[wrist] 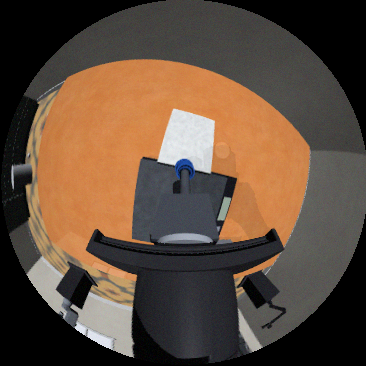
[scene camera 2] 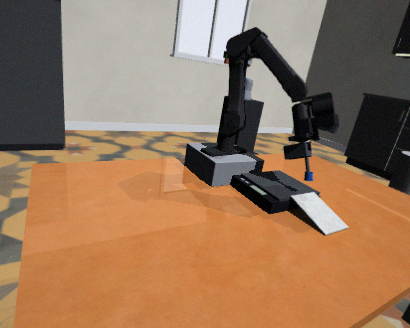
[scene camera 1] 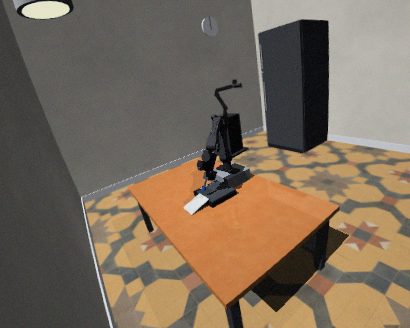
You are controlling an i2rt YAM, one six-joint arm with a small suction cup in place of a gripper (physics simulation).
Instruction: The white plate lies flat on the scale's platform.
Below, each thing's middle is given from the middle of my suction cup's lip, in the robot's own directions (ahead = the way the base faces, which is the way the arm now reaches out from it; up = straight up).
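Labels:
Black scale point(scene camera 2: 271, 190): 90 mm below my suction cup, 100 mm behind it and 20 mm to the right of it. White plate point(scene camera 2: 311, 204): my suction cup is 80 mm above it, 70 mm short of it and 20 mm to the left of it.

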